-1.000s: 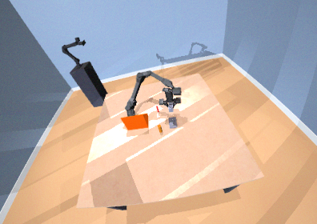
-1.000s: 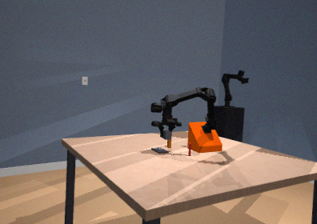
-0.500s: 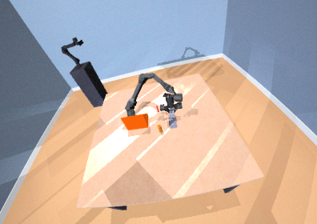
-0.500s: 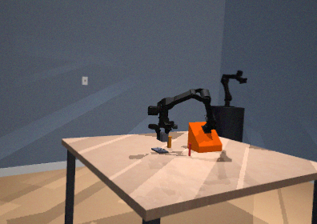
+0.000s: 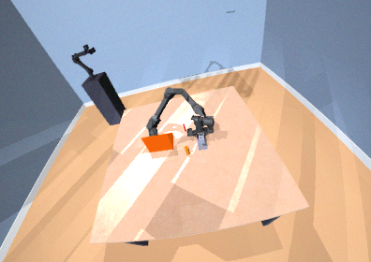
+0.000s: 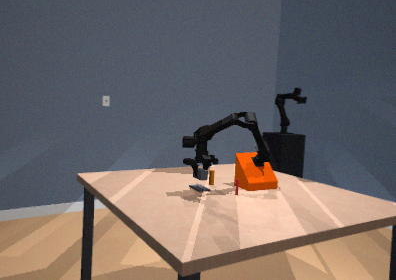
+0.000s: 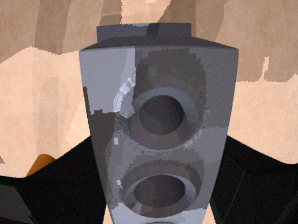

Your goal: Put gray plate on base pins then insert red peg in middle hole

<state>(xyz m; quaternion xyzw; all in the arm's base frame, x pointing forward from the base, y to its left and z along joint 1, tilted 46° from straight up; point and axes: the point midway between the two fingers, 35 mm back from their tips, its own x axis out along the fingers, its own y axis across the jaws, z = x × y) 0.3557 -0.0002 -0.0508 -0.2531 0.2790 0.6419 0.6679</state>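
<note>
Now: gripper tip 5 cm above the base and 1 cm to the left of it. Also, from my gripper tip: red peg: 16 cm to the left, 13 cm behind, 2 cm below; orange-yellow object: 12 cm behind, 7 cm to the right, 2 cm below; gray plate: 3 cm above.
</note>
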